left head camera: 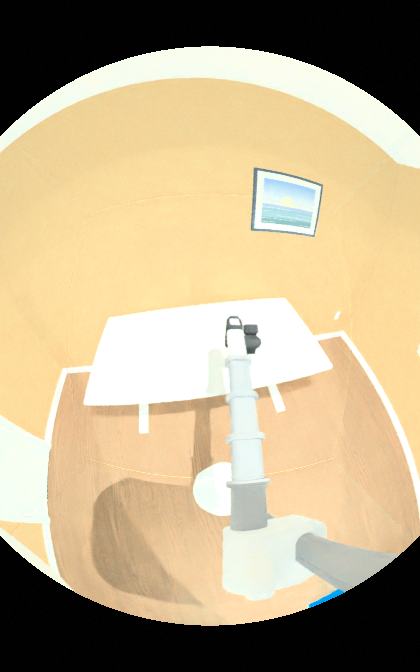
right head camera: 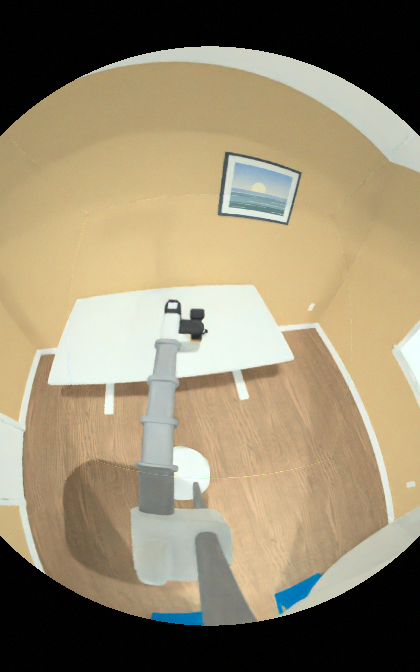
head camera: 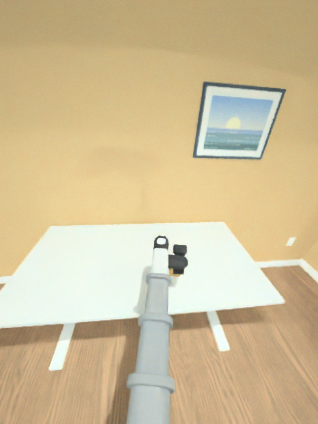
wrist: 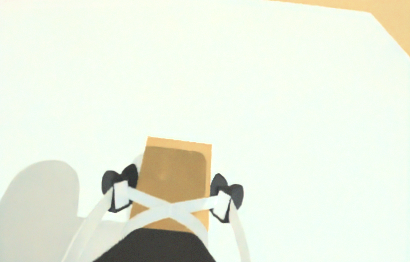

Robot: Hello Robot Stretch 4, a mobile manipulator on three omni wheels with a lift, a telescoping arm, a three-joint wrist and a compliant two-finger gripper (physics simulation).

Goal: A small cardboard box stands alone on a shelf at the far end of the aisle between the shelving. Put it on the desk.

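Places are measured from the robot's base along level axes (x ahead, y left, z up), in metres.
Where they show: gripper, fingertip midpoint: (wrist: 174,184).
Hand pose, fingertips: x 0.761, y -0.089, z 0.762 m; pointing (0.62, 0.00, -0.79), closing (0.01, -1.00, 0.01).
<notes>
After its pixels a point has its place.
The small cardboard box (wrist: 175,170) @(x 0.759, y -0.088, z 0.794 m) is between the two dark fingertips of my gripper (wrist: 174,184) @(x 0.761, y -0.089, z 0.762 m) in the wrist view. My gripper is shut on it, with a fingertip against each long side. A small orange-brown part of the box also shows under the wrist in the head view (head camera: 175,273) and the right head view (right head camera: 196,340). The white desk (head camera: 95,270) @(x 0.735, y 0.390, z 0.692 m) (left head camera: 150,350) (right head camera: 110,335) (wrist: 310,120) @(x 0.934, y -0.294, z 0.692 m) lies beneath the box and gripper, which are over its top, right of the middle. Whether the box's underside touches the desk top is hidden.
The telescoping arm (head camera: 155,345) @(x 0.240, y -0.004, z 1.118 m) (left head camera: 245,415) (right head camera: 160,405) reaches out across the desk's front edge. A tan wall with a framed sunset picture (head camera: 236,122) @(x 1.375, y -0.451, z 1.508 m) (left head camera: 287,202) (right head camera: 259,189) stands behind the desk. White desk legs (head camera: 218,330) (right head camera: 241,385) show below the front edge.
</notes>
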